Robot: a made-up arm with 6 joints.
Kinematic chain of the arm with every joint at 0, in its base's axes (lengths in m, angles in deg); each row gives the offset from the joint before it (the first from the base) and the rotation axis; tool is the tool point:
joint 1: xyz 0 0 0.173 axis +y
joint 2: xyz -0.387 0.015 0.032 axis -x
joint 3: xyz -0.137 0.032 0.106 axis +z
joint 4: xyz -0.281 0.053 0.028 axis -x
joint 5: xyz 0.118 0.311 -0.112 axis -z
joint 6: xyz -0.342 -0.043 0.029 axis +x
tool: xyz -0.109 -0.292 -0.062
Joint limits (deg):
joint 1: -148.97..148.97
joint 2: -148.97..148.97
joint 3: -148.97..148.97
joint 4: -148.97..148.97
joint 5: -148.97..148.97
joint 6: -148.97..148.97
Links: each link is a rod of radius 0.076 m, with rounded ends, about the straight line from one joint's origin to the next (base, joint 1, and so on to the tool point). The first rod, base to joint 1, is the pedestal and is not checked.
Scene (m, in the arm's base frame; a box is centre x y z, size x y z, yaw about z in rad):
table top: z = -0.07
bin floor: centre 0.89 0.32 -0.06 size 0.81 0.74 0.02 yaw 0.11
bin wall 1: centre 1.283 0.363 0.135 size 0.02 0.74 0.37 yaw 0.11
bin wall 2: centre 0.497 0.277 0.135 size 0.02 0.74 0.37 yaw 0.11
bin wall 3: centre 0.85 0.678 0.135 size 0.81 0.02 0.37 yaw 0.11
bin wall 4: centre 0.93 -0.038 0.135 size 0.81 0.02 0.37 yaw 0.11
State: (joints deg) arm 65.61 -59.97 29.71 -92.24 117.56 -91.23
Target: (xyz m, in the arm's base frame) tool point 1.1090 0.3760 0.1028
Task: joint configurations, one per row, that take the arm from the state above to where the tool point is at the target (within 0.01 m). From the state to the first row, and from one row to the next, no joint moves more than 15 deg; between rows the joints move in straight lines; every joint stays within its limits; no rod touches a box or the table.
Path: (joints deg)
1: 76.61 -46.28 26.48 -80.79 117.18 -87.88
2: 87.61 -32.60 23.24 -69.34 116.79 -84.52
3: 98.61 -18.91 20.01 -57.90 116.41 -81.17
4: 109.61 -5.22 16.77 -46.45 116.02 -77.82
5: 119.22 -4.85 13.38 -47.75 119.30 -79.46
6: 128.82 -4.49 9.98 -49.05 122.57 -81.11

